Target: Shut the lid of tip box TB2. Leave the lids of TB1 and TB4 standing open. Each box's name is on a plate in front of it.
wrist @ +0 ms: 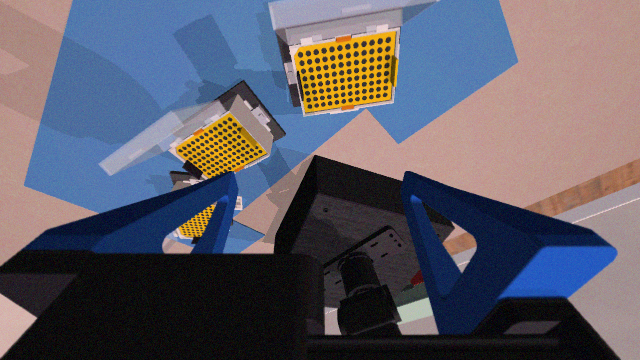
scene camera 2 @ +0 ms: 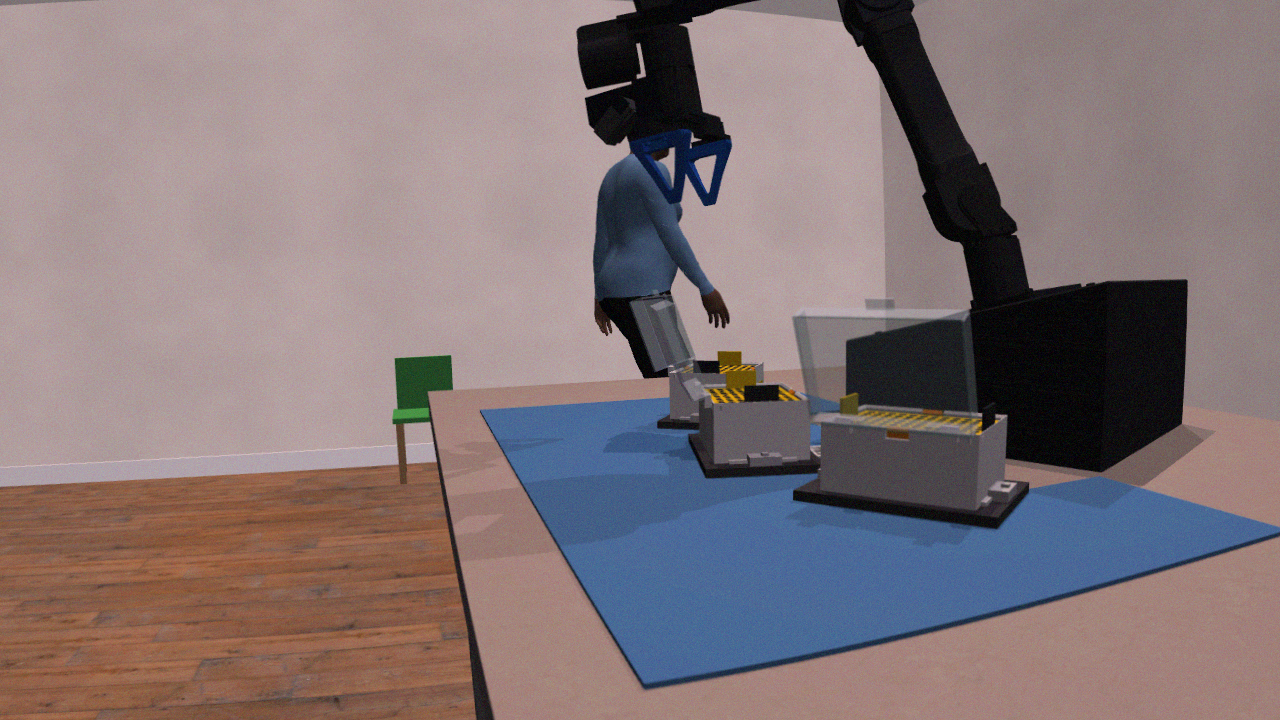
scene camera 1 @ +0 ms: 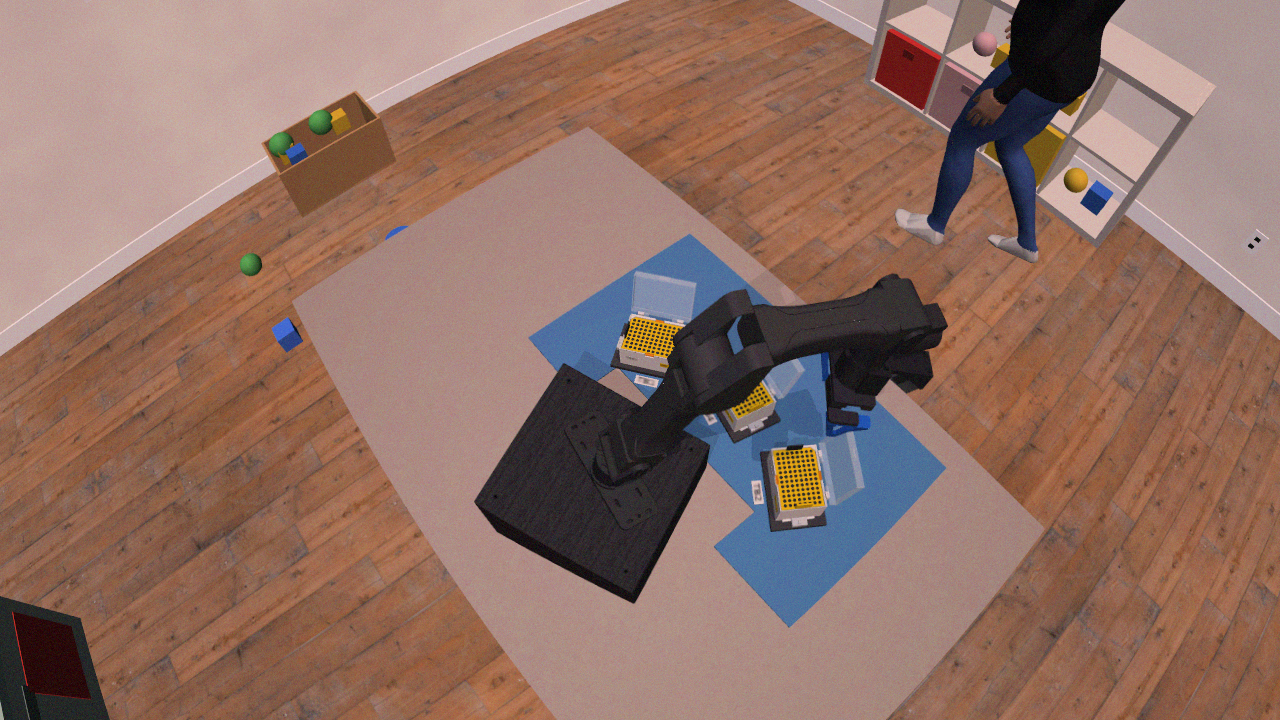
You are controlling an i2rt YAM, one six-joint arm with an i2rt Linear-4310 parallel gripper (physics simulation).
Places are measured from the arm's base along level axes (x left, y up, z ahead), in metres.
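Pixels of known places: gripper, fingertip midpoint: (wrist: 319,180) (scene camera 2: 693,204) (scene camera 1: 828,407); arm's base at its link origin: (wrist: 353,260) (scene camera 2: 1004,311) (scene camera 1: 610,470).
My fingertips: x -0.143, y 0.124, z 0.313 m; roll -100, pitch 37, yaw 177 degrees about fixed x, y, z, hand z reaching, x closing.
Note:
Ahead of a thing's pixels: the offset from my fingertips to its top centre. "spot": to the spot under its first point. Level surfaces: height alone.
TB2 {dx -0.026, dy -0.176, dz -0.033 m} (scene camera 1: 798,479) (scene camera 2: 913,465) (wrist: 347,72) is a pale box with a yellow perforated rack. Its clear lid {dx -0.059, dy -0.097, dz +0.026 m} (scene camera 1: 843,470) (scene camera 2: 881,358) (wrist: 340,15) stands open, tilted back. Its name plate {spot: dx +0.007, dy -0.249, dz -0.090 m} (scene camera 1: 757,491) lies in front. TB4 {dx +0.182, dy -0.176, dz -0.009 m} (scene camera 1: 750,404) (scene camera 2: 756,434) (wrist: 222,145) is the middle box; its clear lid {dx +0.173, dy -0.097, dz +0.057 m} (scene camera 1: 785,377) (wrist: 142,142) stands open. TB1 {dx +0.360, dy -0.176, dz -0.086 m} (scene camera 1: 651,338) (wrist: 197,222) is farthest from TB2, with its lid {spot: dx +0.410, dy -0.150, dz -0.034 m} (scene camera 1: 663,295) open; my left finger partly hides it in the wrist view. My gripper (scene camera 1: 832,395) (scene camera 2: 692,202) (wrist: 319,180) is open and empty, high above the boxes, touching no lid.
The boxes stand on a blue mat {dy -0.251 m} (scene camera 1: 805,582) (scene camera 2: 716,582) on the table {dy -0.254 m} (scene camera 1: 429,358). My black base block (scene camera 1: 572,510) (scene camera 2: 1145,358) (wrist: 295,205) stands beside the mat. My arm crosses above TB1 and TB4 in scene camera 1. People stand beyond the table.

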